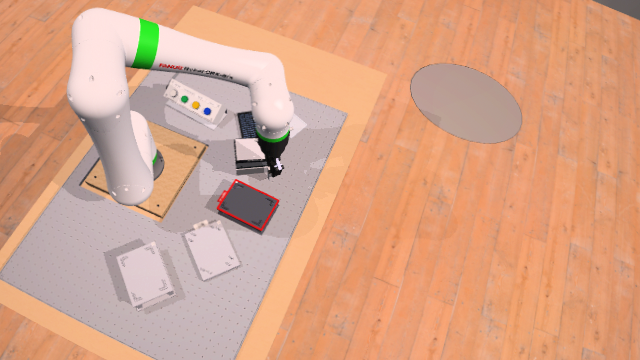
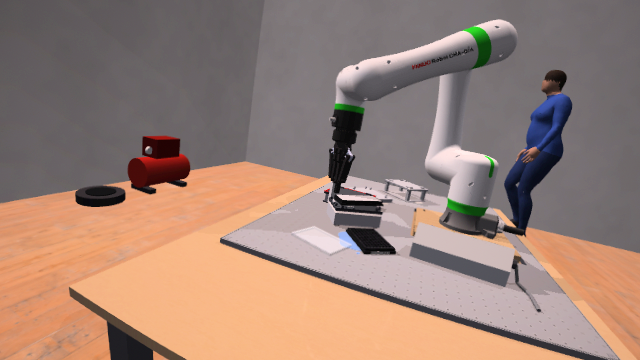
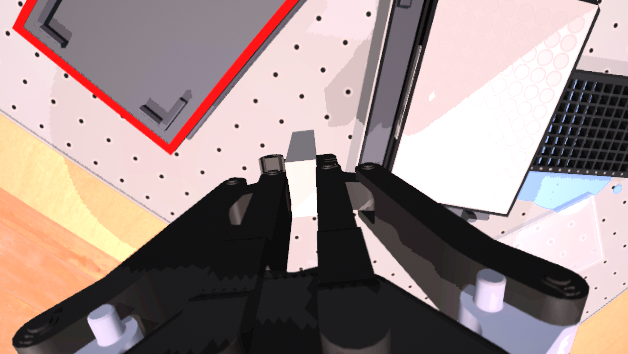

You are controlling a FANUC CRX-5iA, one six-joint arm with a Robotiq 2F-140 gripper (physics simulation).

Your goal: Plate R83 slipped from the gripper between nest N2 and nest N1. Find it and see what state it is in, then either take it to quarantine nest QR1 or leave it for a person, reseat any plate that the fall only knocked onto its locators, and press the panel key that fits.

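Frame: origin at the arm's base, x right, y back, z down, level; metres.
Seen in the pictures: gripper, fingertip midpoint: (image 1: 272, 177) (image 3: 305, 151); arm's base at its link origin: (image 2: 461, 226).
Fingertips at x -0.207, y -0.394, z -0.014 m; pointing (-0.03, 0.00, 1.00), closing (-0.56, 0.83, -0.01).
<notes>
Offsets run from my fingertips to a thing's middle. "spot": to the spot under its first point.
A black well plate @[dx -0.143, dy +0.190, dz +0.021 m] (image 1: 246, 124) (image 2: 370, 240) (image 3: 584, 127) lies flat on the perforated table next to a blue puddle @[dx -0.151, dy +0.137, dz +0.028 m] (image 2: 347, 237) (image 3: 551, 189) and a loose clear lid @[dx -0.236, dy +0.097, dz +0.025 m] (image 2: 321, 239) (image 3: 549, 239). A white sealed plate @[dx -0.033, dy +0.099, dz -0.042 m] (image 1: 248, 148) (image 2: 358, 200) (image 3: 474, 109) sits on a nest block @[spot: dx -0.075, dy +0.119, dz +0.001 m] (image 2: 356, 218), seemingly a little askew. My gripper (image 1: 277, 168) (image 2: 336, 188) (image 3: 305, 151) is shut and empty, low beside that plate's dark side edge. The red-bordered quarantine nest @[dx +0.130, dy +0.006, dz +0.006 m] (image 1: 247, 204) (image 3: 153, 57) is empty, just in front of the gripper.
The key panel @[dx -0.092, dy +0.404, dz -0.013 m] (image 1: 192, 101) with green, yellow and blue keys stands at the table's back. Two pale nests @[spot: dx +0.312, dy +0.018, dz +0.013 m] (image 1: 211, 249) @[spot: dx +0.492, dy +0.124, dz -0.029 m] (image 1: 143, 273) lie at the front. A person (image 2: 541, 134) stands behind the arm's base. A red compressor (image 2: 158, 165) and a tyre (image 2: 99, 195) are on the floor.
</notes>
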